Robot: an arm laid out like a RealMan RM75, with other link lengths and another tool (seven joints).
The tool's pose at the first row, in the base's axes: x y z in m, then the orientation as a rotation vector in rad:
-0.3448, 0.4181, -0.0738, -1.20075, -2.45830, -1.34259
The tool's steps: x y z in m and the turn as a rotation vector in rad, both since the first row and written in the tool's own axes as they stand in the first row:
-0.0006, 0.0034, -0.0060, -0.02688, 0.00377, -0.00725
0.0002, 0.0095, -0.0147, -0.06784, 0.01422, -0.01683
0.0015, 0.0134, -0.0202, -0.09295, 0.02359, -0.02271
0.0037, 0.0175, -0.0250, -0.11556, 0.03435, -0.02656
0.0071, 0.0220, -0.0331, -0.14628, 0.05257, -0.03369
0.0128, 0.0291, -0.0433, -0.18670, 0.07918, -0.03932
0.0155, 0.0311, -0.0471, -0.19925, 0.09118, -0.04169
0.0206, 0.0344, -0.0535, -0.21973, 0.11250, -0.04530
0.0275, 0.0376, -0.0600, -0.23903, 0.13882, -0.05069
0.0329, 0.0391, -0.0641, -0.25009, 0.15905, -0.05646
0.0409, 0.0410, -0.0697, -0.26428, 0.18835, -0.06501
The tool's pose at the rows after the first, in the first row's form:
-0.3437, 0.4143, -0.0681, -1.19503, -2.45213, -1.38281
-0.3425, 0.4101, -0.0584, -1.18283, -2.43719, -1.44487
-0.3422, 0.4080, -0.0519, -1.17213, -2.42539, -1.48349
-0.3423, 0.4069, -0.0453, -1.16160, -2.41142, -1.51825
-0.3438, 0.4043, -0.0359, -1.14138, -2.39102, -1.56641
-0.3456, 0.4022, -0.0225, -1.11576, -2.35775, -1.62843
-0.3472, 0.4016, -0.0177, -1.10336, -2.34507, -1.64826
-0.3502, 0.4008, -0.0094, -1.08160, -2.32261, -1.68046
-0.3545, 0.4010, -0.0004, -1.05276, -2.29836, -1.71173
-0.3583, 0.4016, 0.0054, -1.02829, -2.28290, -1.73073
-0.3640, 0.4028, 0.0134, -0.99243, -2.26128, -1.75531

